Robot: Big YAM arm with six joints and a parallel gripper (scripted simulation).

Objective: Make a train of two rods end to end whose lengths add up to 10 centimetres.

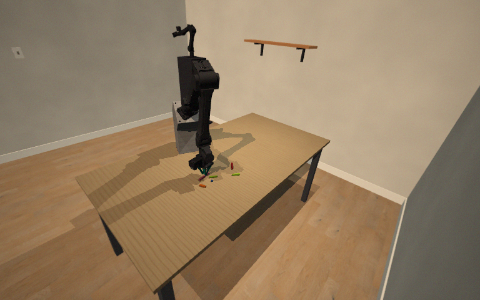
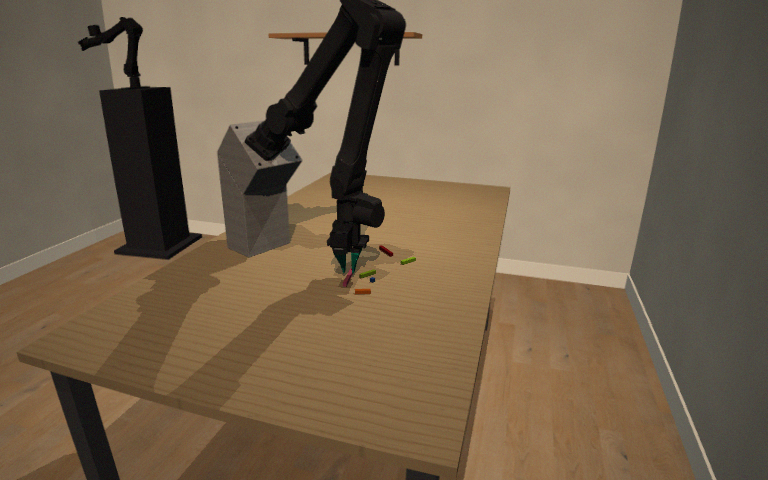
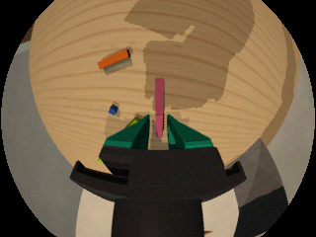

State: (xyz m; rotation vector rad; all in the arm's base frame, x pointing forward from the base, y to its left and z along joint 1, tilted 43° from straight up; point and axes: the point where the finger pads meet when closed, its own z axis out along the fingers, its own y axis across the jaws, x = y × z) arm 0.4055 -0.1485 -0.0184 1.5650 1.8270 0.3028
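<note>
Right now my hand is 2 cm above the pink rod. Also, from my hand: orange rod: 6 cm ahead, 7 cm to the right, 2 cm below; then blue rod: 7 cm ahead, 2 cm below; then red rod: 7 cm ahead, 20 cm to the left, 2 cm below.
</note>
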